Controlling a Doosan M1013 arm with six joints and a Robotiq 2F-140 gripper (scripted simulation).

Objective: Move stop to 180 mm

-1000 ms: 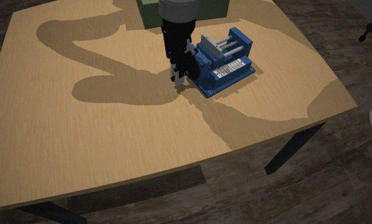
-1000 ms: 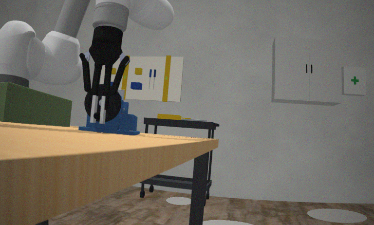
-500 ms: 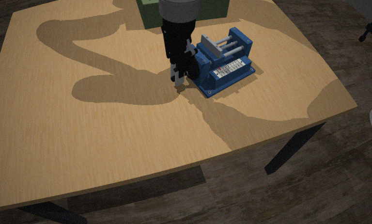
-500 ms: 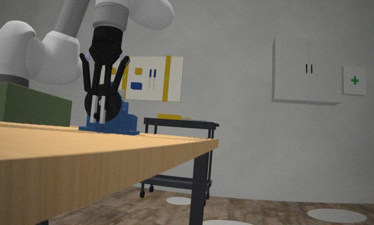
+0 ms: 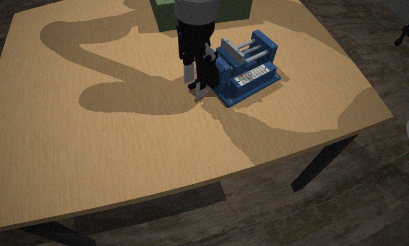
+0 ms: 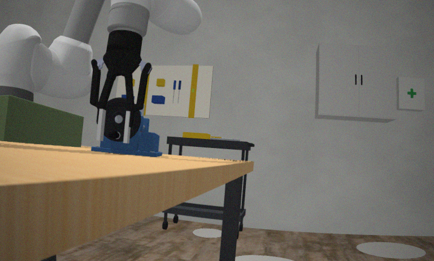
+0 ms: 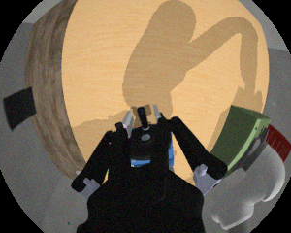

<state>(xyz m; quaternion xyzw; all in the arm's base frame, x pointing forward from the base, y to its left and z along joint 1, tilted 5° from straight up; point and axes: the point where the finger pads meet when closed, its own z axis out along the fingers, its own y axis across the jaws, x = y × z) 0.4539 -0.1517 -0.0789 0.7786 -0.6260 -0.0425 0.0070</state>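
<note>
Now: hand 20 mm to the right of the handwheel and 10 mm above it. Also, from my hand: stop plate: 110 mm to the left, 40 mm above, 10 mm behind.
</note>
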